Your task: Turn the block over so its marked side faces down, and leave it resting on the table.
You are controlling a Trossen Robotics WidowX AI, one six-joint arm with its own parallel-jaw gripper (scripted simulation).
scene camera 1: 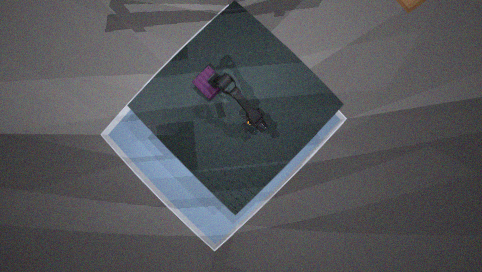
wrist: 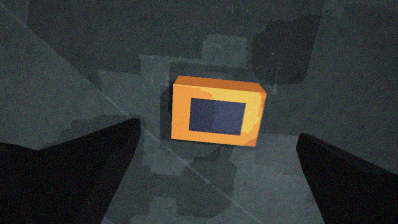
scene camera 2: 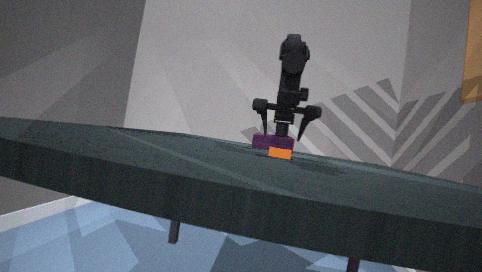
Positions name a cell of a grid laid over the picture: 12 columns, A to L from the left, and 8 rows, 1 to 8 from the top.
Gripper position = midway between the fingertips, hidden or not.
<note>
My gripper (scene camera 2: H5) is open, holding nothing. Further things: a block (wrist: G4).
My gripper shows as well in the wrist view (wrist: G5).
</note>
